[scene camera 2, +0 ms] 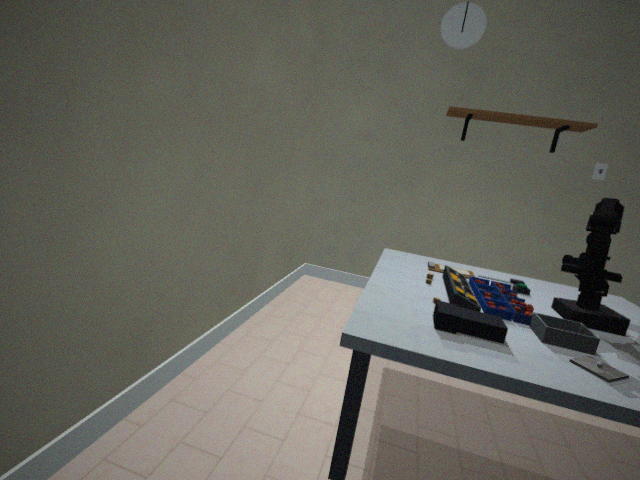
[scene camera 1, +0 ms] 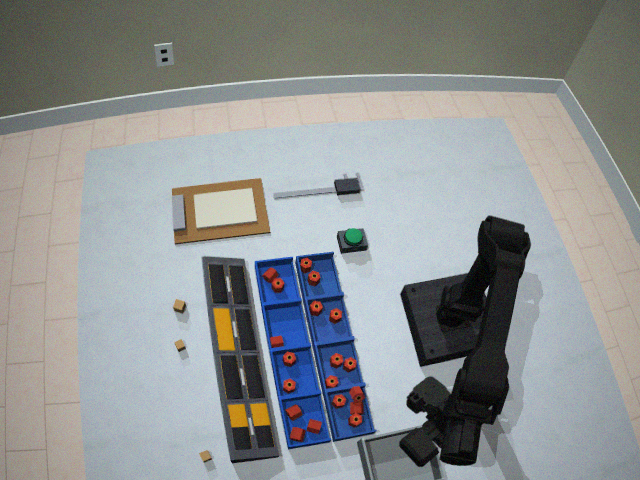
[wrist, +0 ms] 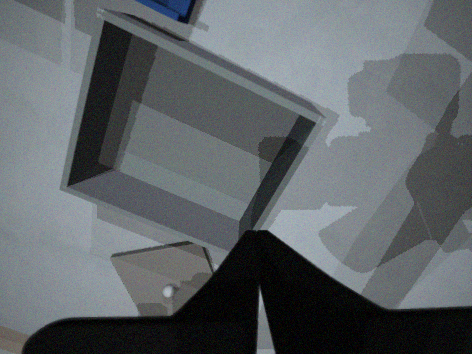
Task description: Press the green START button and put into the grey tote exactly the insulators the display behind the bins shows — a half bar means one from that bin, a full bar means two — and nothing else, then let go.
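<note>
My gripper (scene camera 1: 428,426) (wrist: 256,241) is shut with nothing between its fingers. It hangs above the grey tote (scene camera 1: 365,459) (scene camera 2: 568,342) (wrist: 150,200), its tips over a corner in the wrist view. No insulator shows inside the tote. Red insulators lie in the blue bins (scene camera 1: 285,321); several are in the right column's lowest bin, and one red piece (scene camera 1: 277,341) lies in the left column's second bin. The display (scene camera 1: 242,401) shows a full bar at the second block's left and two half bars in the fourth block. The green START button (scene camera 1: 353,236) stands beyond the bins.
A grey plate with a knob (scene camera 2: 594,364) (wrist: 150,270) lies beside the tote. A long black box (scene camera 2: 467,322) stands near the display's end. A clipboard (scene camera 1: 224,209), a caliper (scene camera 1: 347,186) and small wooden cubes (scene camera 1: 179,305) (scene camera 1: 205,456) lie around the bins and display.
</note>
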